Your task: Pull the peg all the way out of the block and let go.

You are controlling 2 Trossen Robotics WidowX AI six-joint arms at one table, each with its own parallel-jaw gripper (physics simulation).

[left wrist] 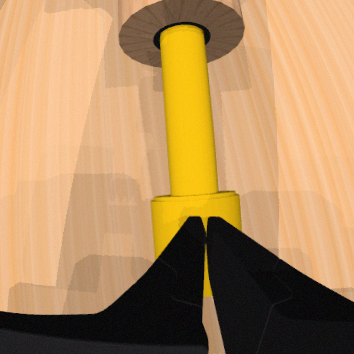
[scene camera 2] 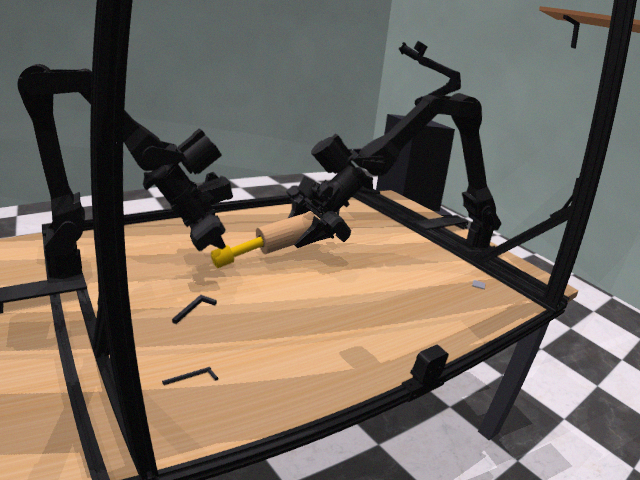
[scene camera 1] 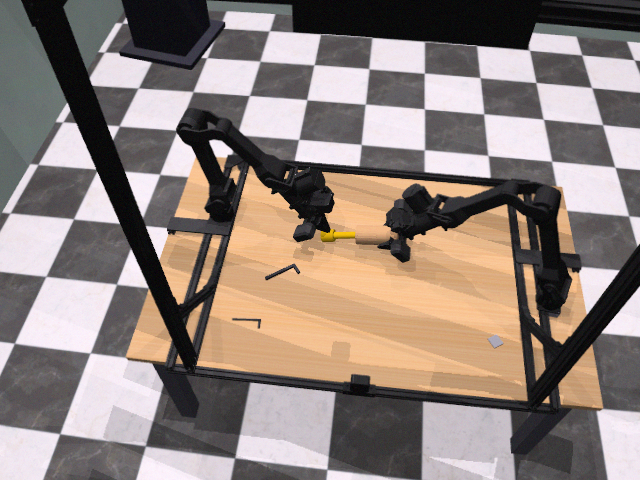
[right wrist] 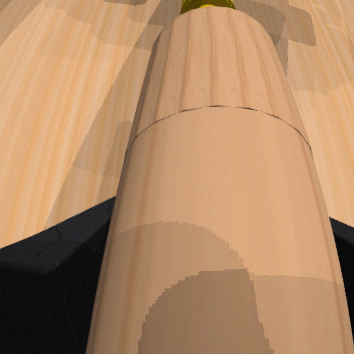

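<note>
A tan wooden cylinder block is held level above the table. A yellow peg sticks out of its end, its thick head pointing away from the block. My right gripper is shut on the block's far end. My left gripper is at the peg's head with its fingertips pressed together. In the left wrist view the tips meet in front of the head, not around it.
Two black L-shaped keys lie on the table's left half. A small grey tile lies at the right. A black frame rail with a clamp edges the table.
</note>
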